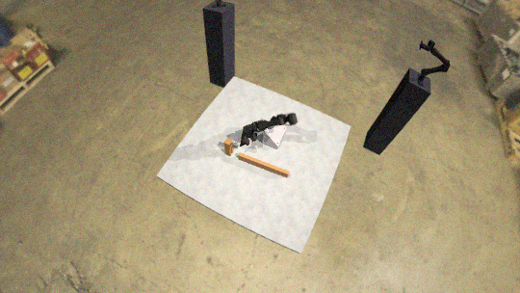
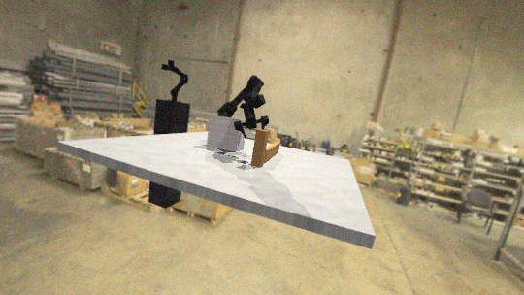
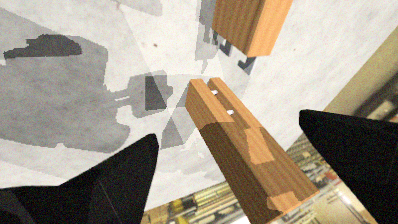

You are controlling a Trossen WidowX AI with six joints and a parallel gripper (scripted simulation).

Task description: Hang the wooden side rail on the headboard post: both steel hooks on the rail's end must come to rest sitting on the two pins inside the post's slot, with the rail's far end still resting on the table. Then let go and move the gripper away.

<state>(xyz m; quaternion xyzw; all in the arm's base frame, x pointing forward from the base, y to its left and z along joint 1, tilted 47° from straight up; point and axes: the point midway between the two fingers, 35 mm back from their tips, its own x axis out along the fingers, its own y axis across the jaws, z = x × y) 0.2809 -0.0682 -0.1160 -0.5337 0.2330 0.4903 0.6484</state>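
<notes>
The wooden headboard post lies 60 mm ahead of my gripper tip, 70 mm to the right of it and 50 mm below it.
</notes>
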